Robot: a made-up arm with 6 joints.
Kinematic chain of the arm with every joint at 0, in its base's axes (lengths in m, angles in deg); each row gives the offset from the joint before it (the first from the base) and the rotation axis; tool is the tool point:
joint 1: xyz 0 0 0.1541 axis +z
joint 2: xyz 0 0.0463 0 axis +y
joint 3: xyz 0 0 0.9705 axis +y
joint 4: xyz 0 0 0.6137 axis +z
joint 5: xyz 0 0 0 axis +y
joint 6: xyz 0 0 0.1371 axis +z
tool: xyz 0 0 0
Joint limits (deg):
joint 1: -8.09..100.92
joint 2: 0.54..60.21
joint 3: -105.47..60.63
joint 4: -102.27..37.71
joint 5: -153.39..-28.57
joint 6: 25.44..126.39
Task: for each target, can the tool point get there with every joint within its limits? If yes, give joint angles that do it. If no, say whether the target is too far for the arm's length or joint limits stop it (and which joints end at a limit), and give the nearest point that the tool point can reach.
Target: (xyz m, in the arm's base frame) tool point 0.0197 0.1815 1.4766
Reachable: yes | joints 9.98 26.18 -62.36 -73.59 -101.12 64.29
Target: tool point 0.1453 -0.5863 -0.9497
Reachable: no: joint limits stop it (at a limit: joint 1, joint 2, joint 3) | nearest point 0.0709 -0.5823 0.8295 | short by 1.781 m
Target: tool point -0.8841 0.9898 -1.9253
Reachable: no: too far | nearest point -0.4152 1.3835 0.2559 | short by 2.266 m
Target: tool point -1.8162 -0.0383 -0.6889
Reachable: no: too far | nearest point -0.6673 -0.0141 0.8564 | short by 1.926 m
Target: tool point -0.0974 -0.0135 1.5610
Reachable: yes | joints 44.14 19.56 -46.59 -4.95 -86.41 78.74
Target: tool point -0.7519 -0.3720 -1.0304
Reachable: no: joint limits stop it (at a limit: joint 2, joint 3) | nearest point -0.5404 -0.2674 0.8304 | short by 1.876 m
